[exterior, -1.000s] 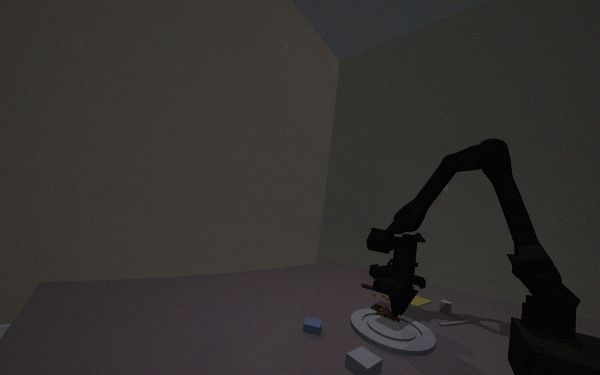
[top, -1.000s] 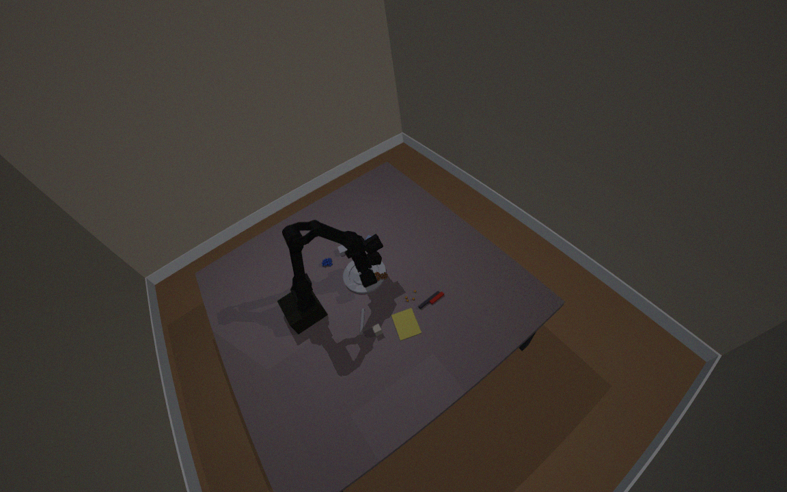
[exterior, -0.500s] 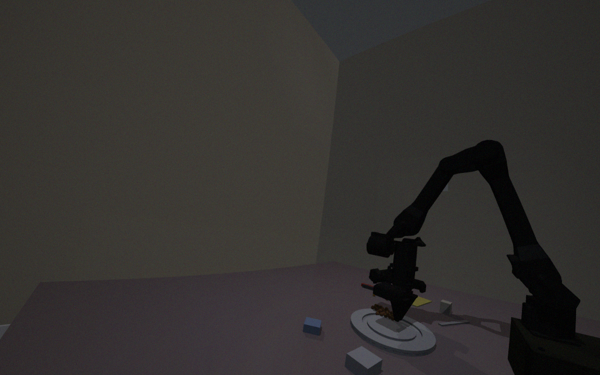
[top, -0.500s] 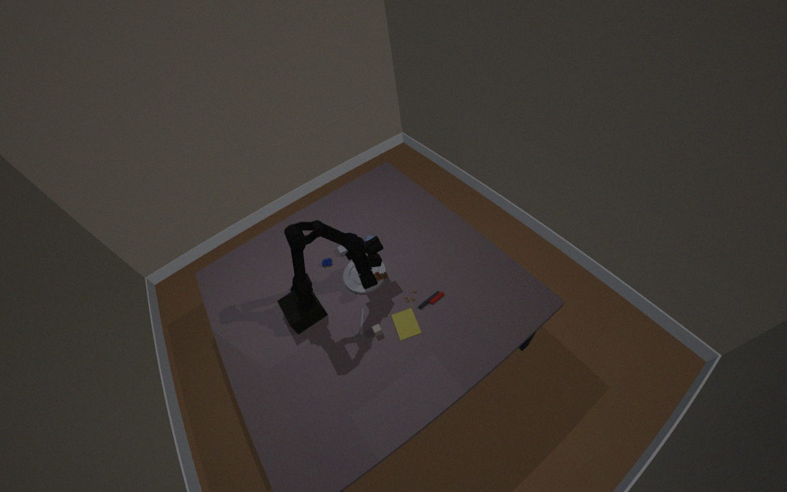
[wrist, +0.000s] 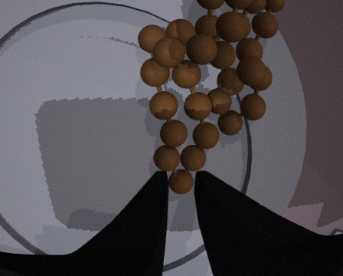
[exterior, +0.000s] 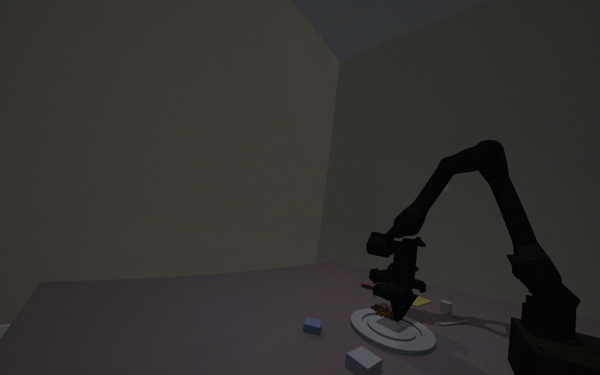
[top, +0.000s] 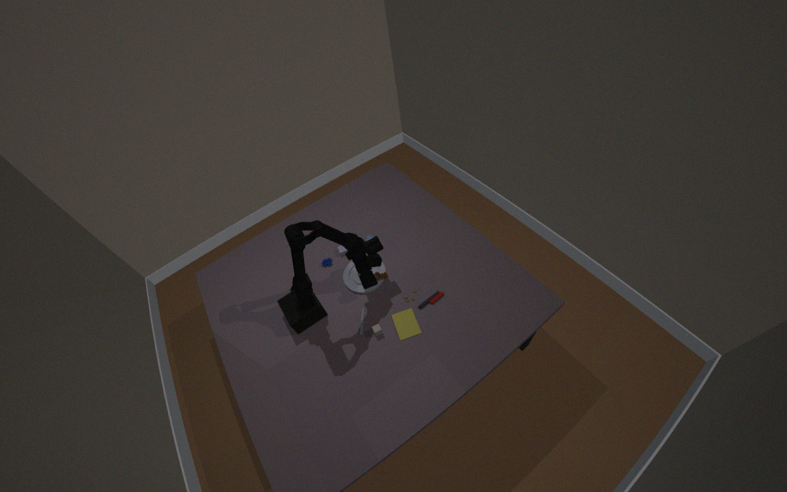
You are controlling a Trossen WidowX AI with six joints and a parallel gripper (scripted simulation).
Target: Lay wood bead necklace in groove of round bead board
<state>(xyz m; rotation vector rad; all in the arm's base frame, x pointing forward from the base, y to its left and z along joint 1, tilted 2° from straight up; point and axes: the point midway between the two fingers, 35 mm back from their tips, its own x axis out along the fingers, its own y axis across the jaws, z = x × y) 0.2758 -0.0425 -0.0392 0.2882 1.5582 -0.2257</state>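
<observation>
Right now the round bead board is 10 mm ahead of my gripper tip, 40 mm to the left of it and 10 mm below it. Round my gripper tip: grey block (20 mm ahead, 230 mm to the left); then blue block (150 mm ahead, 180 mm to the left, 10 mm below); then thin stick (140 mm behind, 140 mm to the right, 10 mm below).
</observation>
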